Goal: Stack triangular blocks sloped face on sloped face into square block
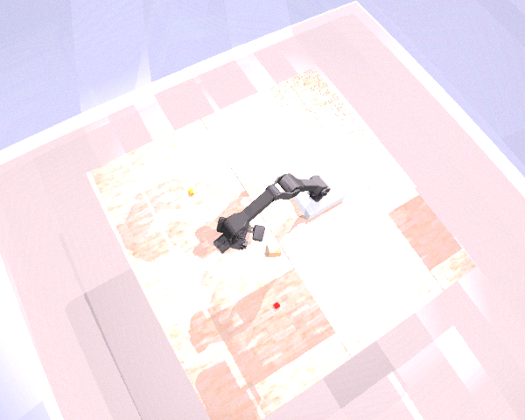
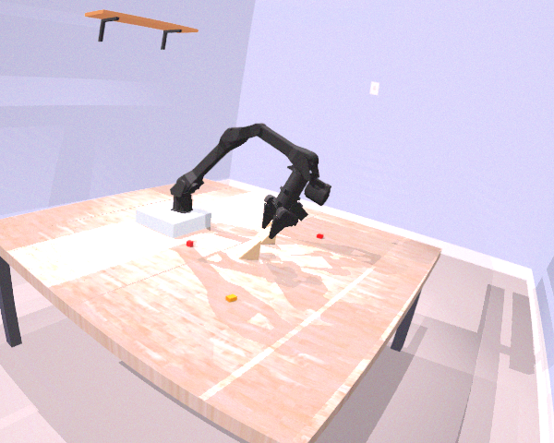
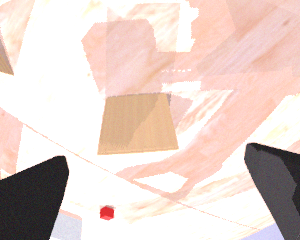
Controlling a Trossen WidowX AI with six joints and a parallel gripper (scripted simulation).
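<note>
The triangular block is 7 cm below my gripper tip, 3 cm behind it and 1 cm to the right of it. Round my gripper tip: small yellow block 31 cm to the right, 8 cm below, 4 cm ahead.
</note>
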